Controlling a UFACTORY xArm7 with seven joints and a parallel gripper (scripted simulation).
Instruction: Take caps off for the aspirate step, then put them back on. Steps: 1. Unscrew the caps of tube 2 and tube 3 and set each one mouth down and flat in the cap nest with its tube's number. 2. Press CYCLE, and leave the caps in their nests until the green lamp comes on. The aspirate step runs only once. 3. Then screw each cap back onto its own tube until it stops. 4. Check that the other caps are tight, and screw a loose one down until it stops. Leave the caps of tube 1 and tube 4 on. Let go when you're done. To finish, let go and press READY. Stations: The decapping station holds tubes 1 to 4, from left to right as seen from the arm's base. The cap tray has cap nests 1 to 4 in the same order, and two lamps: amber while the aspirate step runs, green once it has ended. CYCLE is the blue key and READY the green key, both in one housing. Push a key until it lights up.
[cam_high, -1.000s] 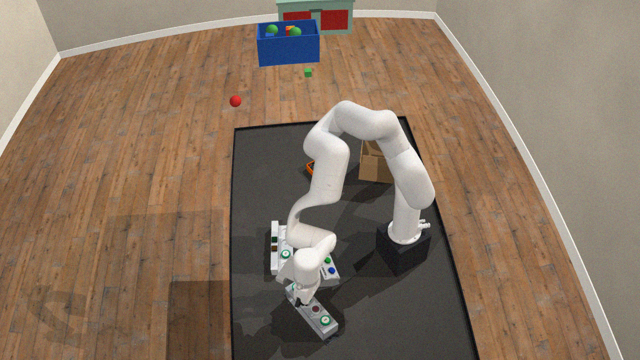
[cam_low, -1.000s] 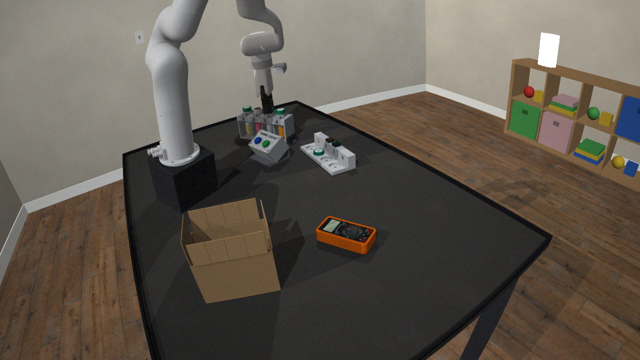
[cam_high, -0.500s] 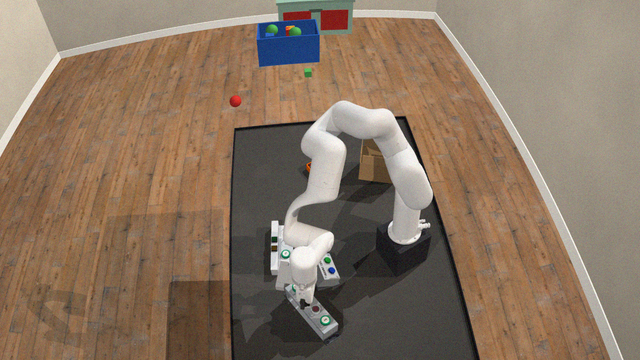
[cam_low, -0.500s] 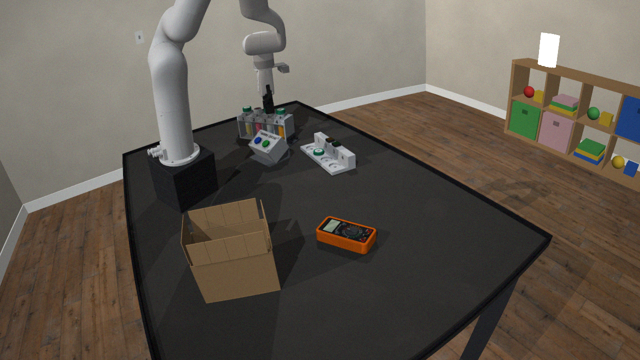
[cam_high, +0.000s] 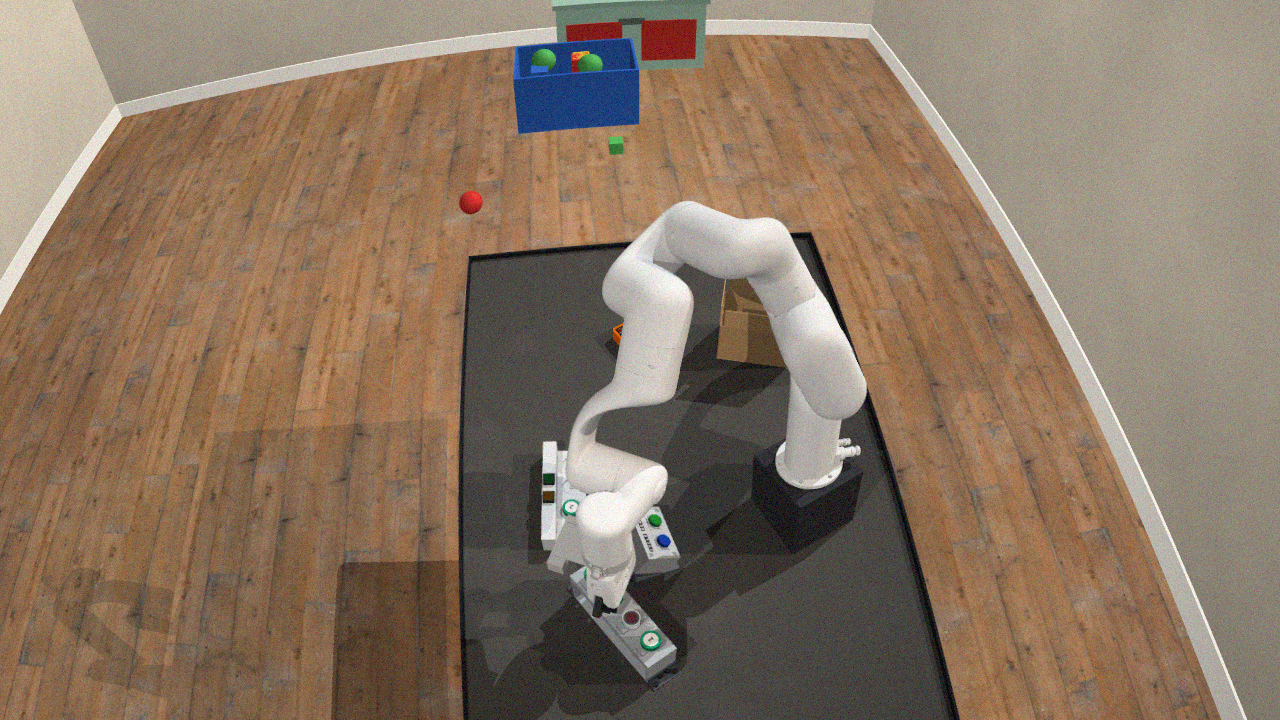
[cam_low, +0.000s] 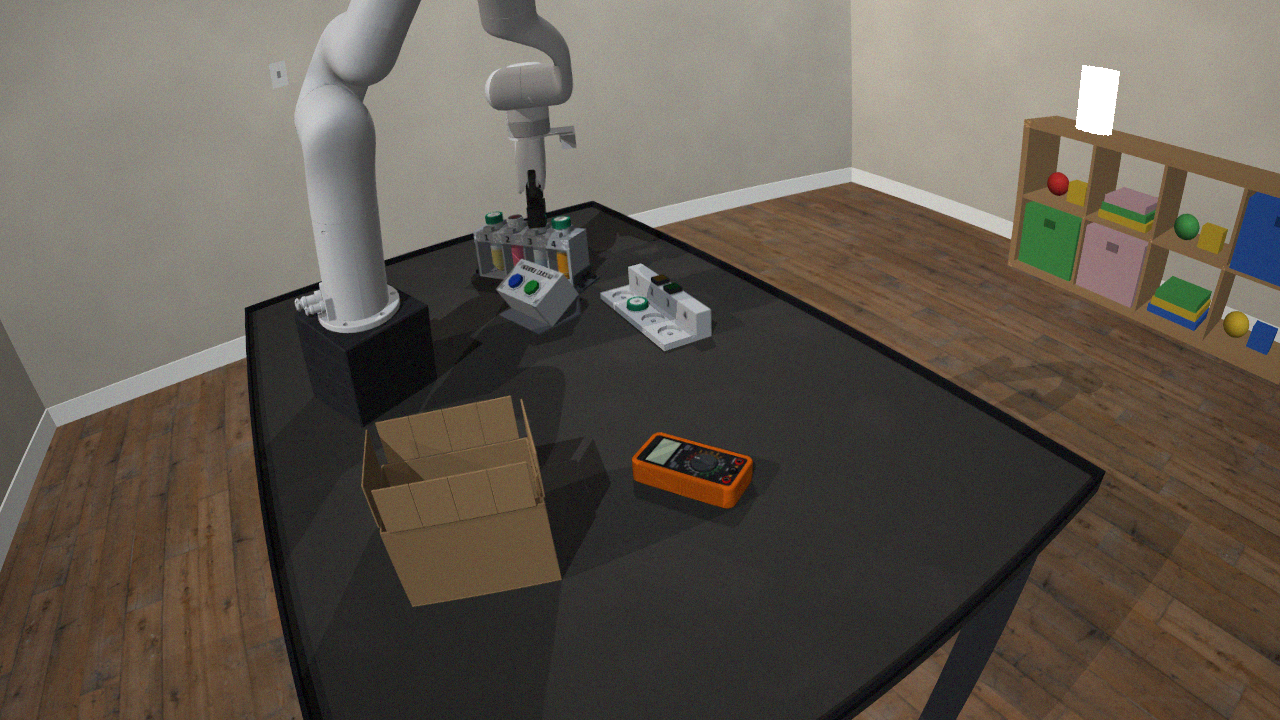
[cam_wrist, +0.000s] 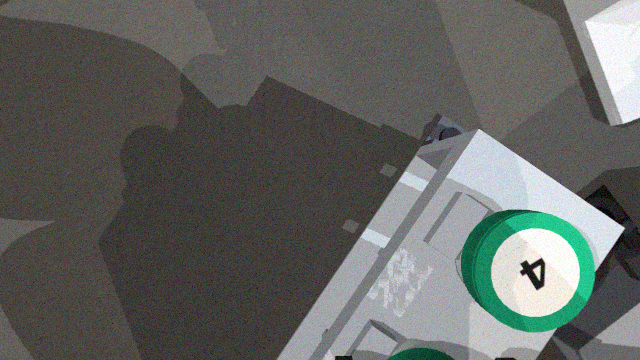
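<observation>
Now: the cap 40 mm to the right of my hand, 30 mm ahead of it and 10 mm below it. The rest, counted from my hand: blue key (120 mm to the right, 100 mm behind, 60 mm below); then green key (170 mm to the right, 90 mm behind, 60 mm below); then key housing (150 mm to the right, 80 mm below, 80 mm behind).
</observation>
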